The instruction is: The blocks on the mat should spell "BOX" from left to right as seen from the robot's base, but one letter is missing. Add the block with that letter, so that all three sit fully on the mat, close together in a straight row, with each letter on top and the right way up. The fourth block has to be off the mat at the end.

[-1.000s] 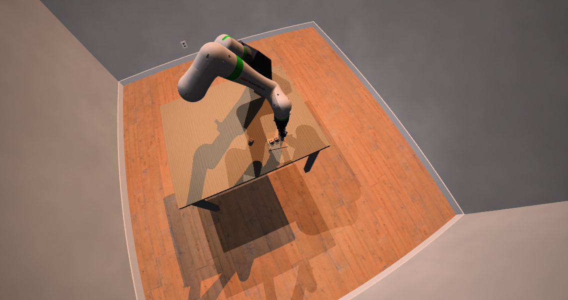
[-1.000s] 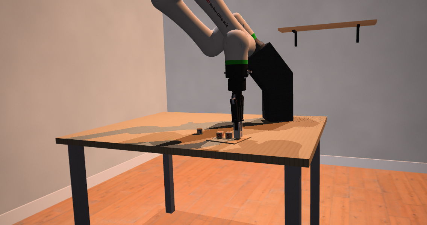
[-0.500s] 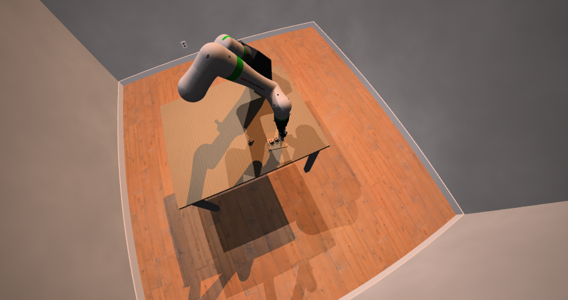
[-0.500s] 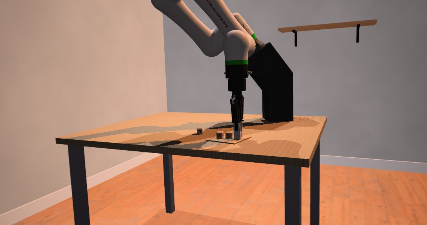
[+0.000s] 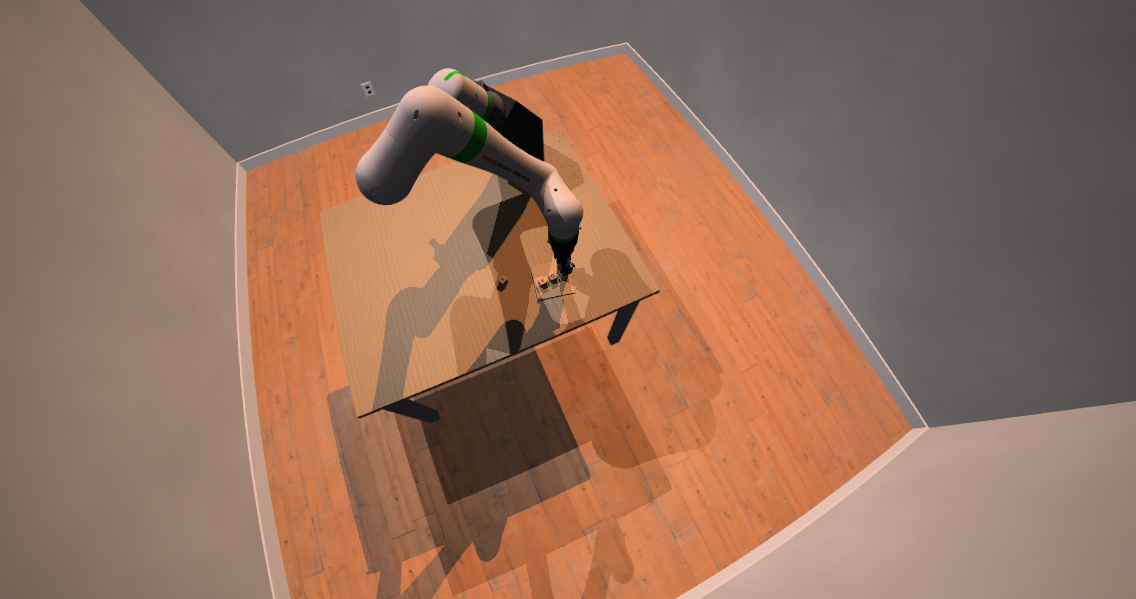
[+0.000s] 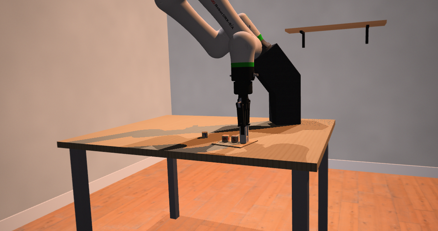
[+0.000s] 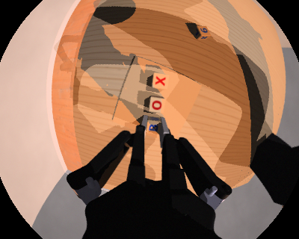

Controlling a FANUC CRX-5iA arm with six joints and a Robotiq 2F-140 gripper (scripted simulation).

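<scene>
The thin mat is 4 cm to the right of my hand and 4 cm below it.
</scene>
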